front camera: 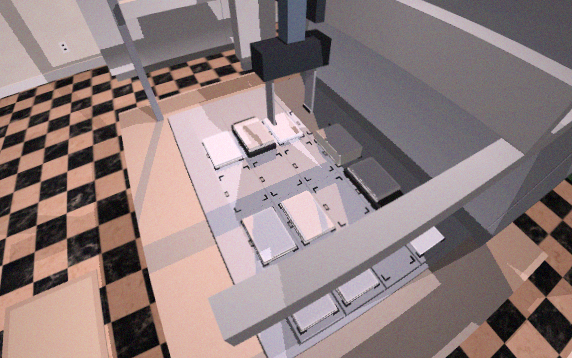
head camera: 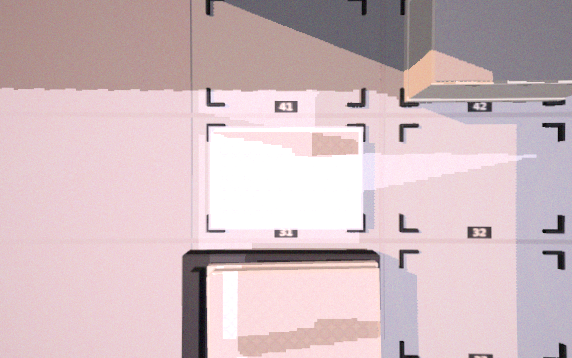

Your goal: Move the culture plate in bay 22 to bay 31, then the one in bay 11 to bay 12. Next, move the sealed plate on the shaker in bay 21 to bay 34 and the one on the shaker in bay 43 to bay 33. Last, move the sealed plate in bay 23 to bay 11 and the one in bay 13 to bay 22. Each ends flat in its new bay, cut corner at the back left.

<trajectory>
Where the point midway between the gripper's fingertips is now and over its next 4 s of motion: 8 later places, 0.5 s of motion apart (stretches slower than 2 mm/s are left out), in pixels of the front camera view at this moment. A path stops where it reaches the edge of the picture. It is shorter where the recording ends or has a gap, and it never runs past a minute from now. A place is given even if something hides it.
My gripper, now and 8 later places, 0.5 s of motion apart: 290, 115; 277, 119; 228, 137; 212, 139; 214, 114; 211, 108; 212, 113; 214, 120; 216, 127
</trajectory>
